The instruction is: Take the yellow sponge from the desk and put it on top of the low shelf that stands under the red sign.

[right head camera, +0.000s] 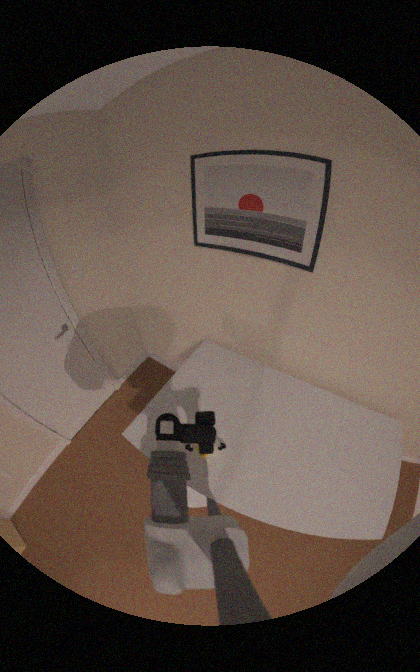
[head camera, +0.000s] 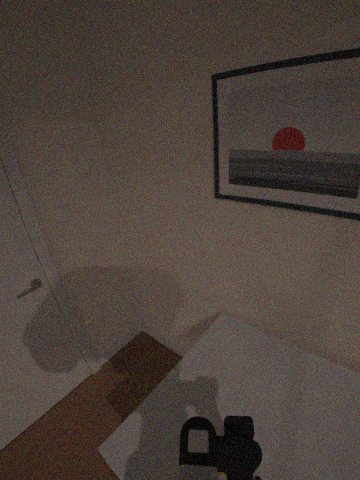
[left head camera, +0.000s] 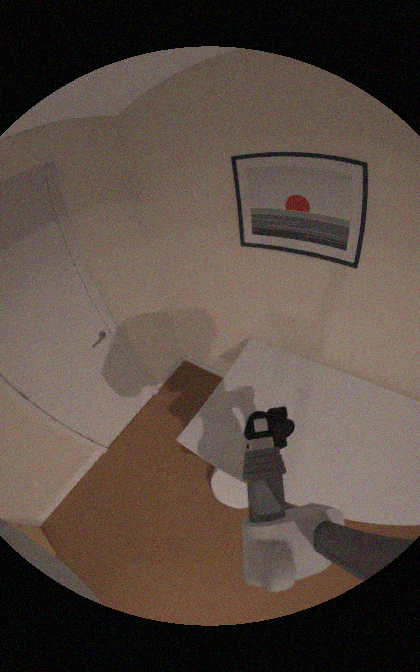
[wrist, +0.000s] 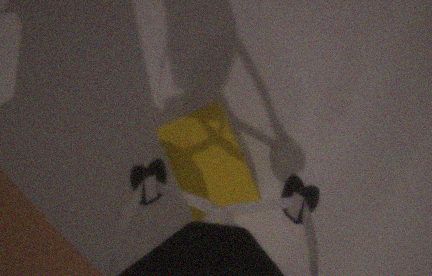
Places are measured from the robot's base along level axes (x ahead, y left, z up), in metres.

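Where they show: gripper, fingertip midpoint: [wrist: 224, 182].
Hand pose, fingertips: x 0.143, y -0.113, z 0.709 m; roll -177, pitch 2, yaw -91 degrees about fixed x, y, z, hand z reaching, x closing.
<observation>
After its pixels a point has its place.
The yellow sponge [wrist: 225, 165] @(x 0.162, y -0.114, z 0.731 m) lies on the white desk [head camera: 310, 400] @(x 0.373, y -0.423, z 0.686 m) [left head camera: 350, 430] [right head camera: 300, 450] [wrist: 380, 100] @(x 0.242, y -0.269, z 0.686 m), near its left edge, partly in shadow. A small yellow bit of the sponge [head camera: 221, 474] @(x 0.157, y -0.093, z 0.731 m) [right head camera: 201, 451] shows below the dark gripper body in the head and right head views. My gripper [right head camera: 205, 446] [wrist: 224, 182] @(x 0.143, y -0.113, z 0.709 m) is open and empty over the desk. In the wrist view its fingertips stand apart, left and right of the sponge's near end. Most of the sponge lies beyond them, and the black gripper body is close to its near corner. The low shelf and the red sign do not show.
A framed picture with a red half disc [head camera: 288, 139] @(x 0.718, y -0.332, z 1.500 m) [left head camera: 297, 204] [right head camera: 250, 203] hangs above the desk. A white door [head camera: 15, 360] @(x 0.570, y 1.003, z 0.515 m) [left head camera: 45, 310] [right head camera: 20, 300] is at the left. Brown floor [left head camera: 150, 500] [right head camera: 85, 475] [wrist: 30, 240] @(x -0.384, y 0.775, z -0.034 m) runs beside the desk. A white rounded object [left head camera: 227, 490] shows by its corner.
</observation>
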